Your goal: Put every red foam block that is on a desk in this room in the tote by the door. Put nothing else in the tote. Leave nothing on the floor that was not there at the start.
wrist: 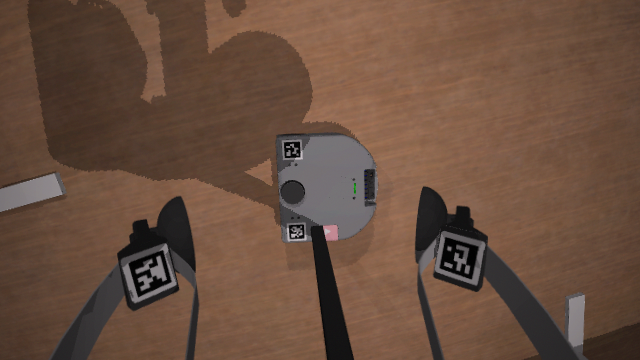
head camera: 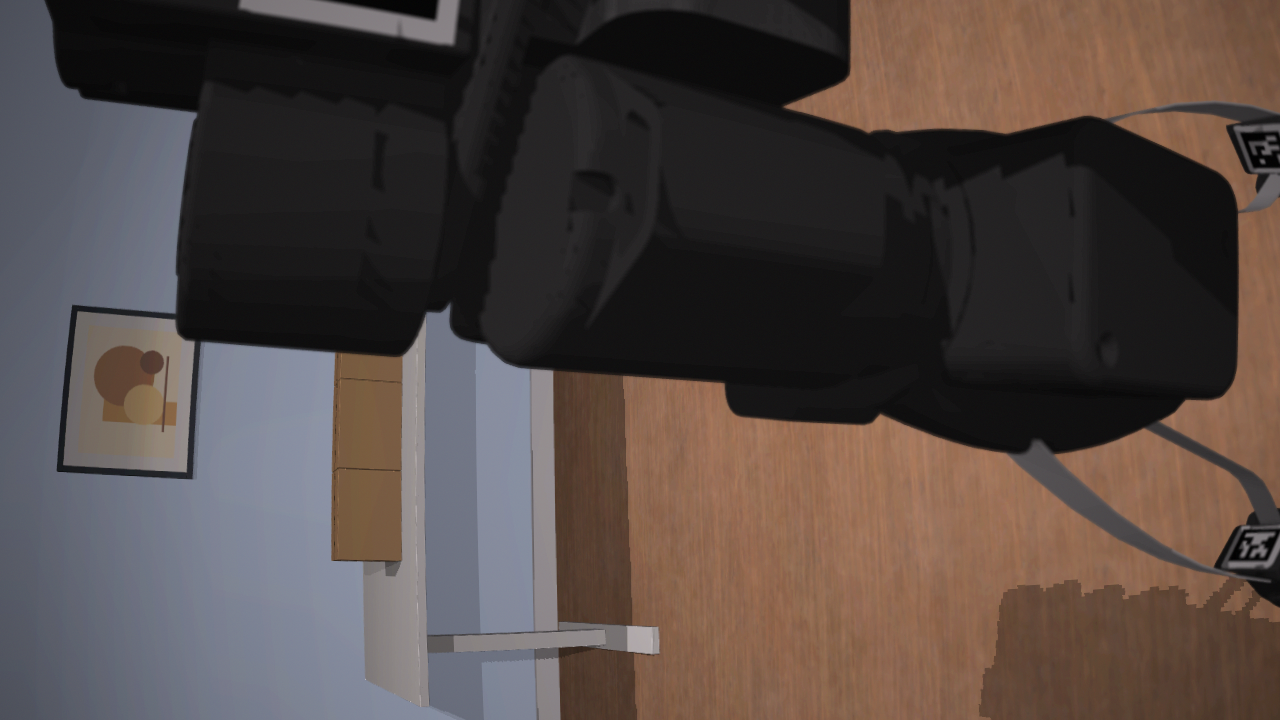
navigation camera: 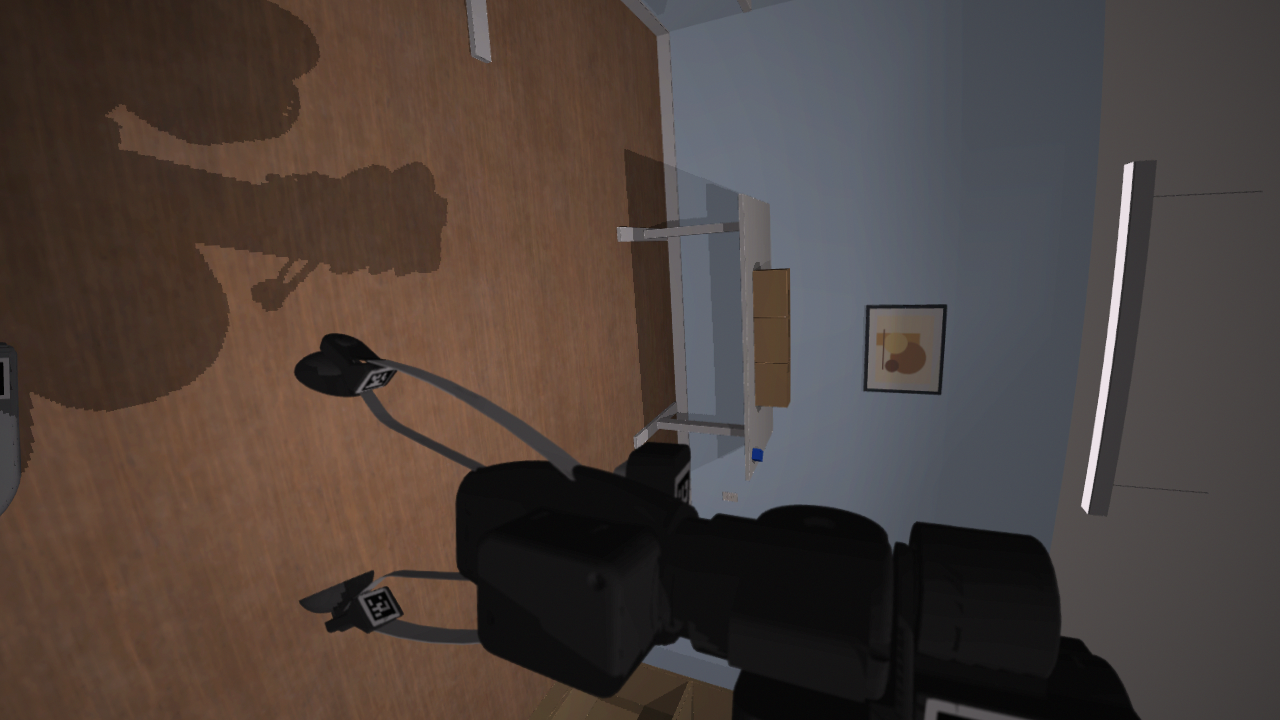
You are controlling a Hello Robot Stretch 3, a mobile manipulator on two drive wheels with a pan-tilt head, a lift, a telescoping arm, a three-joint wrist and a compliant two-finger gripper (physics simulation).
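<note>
My gripper is open, with its two fingers wide apart and nothing between them. It points down over the wooden floor, above the robot's own grey base in the wrist view. A white desk stands against the blue wall, away from the gripper. A small blue block is at one end of the desk in the navigation view. No red foam block shows in these views. I cannot identify the tote by the door.
A row of brown boxes stands on the desk below a framed picture. Part of a tan, box-like object shows at the navigation view's bottom edge. White legs stand under the desk. My wrist hides part of the desk.
</note>
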